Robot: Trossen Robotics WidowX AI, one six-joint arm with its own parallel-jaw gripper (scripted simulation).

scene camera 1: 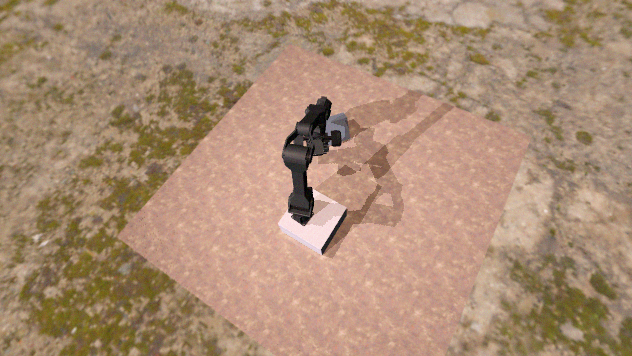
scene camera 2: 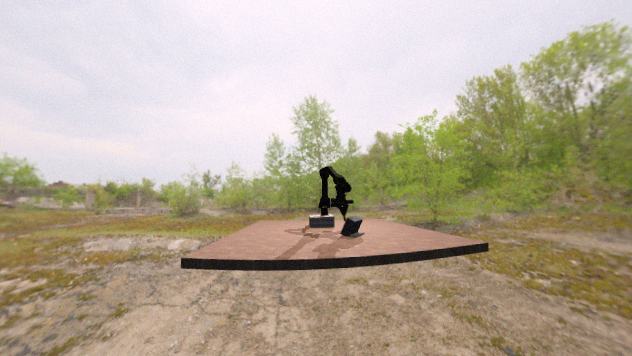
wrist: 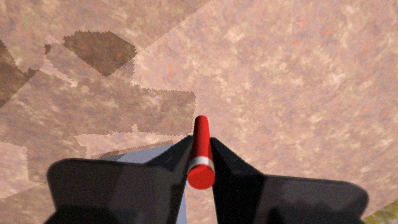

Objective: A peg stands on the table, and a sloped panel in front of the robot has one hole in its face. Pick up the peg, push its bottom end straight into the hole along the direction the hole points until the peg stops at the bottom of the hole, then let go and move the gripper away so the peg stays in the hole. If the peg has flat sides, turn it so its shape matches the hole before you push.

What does my gripper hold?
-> A round red peg.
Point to a round red peg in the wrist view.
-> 201, 175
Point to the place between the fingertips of my gripper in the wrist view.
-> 201, 141
